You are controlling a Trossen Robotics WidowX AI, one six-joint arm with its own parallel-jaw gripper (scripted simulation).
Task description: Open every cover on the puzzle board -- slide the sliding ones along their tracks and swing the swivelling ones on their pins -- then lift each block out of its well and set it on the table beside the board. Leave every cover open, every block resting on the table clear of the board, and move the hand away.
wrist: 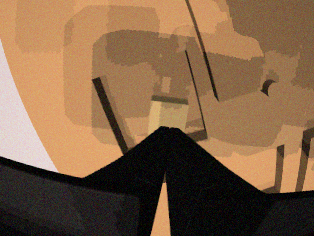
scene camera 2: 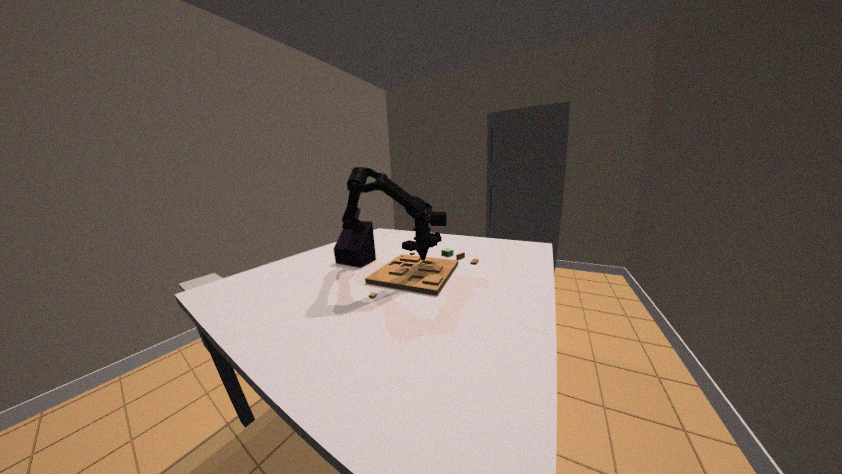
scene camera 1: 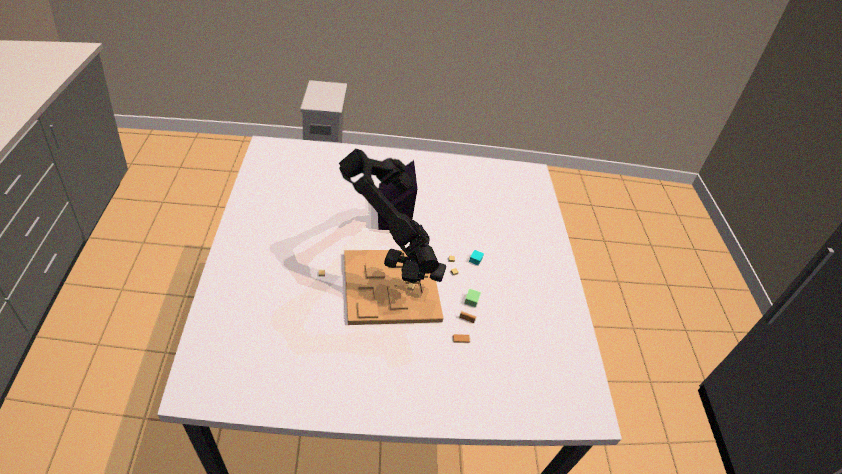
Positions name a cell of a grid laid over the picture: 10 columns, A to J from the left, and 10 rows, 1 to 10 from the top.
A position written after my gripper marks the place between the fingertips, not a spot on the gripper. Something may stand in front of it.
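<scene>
Gripper state: my gripper (scene camera 1: E6) is shut and holds nothing. The wrist view shows the gripper too (wrist: F6).
</scene>
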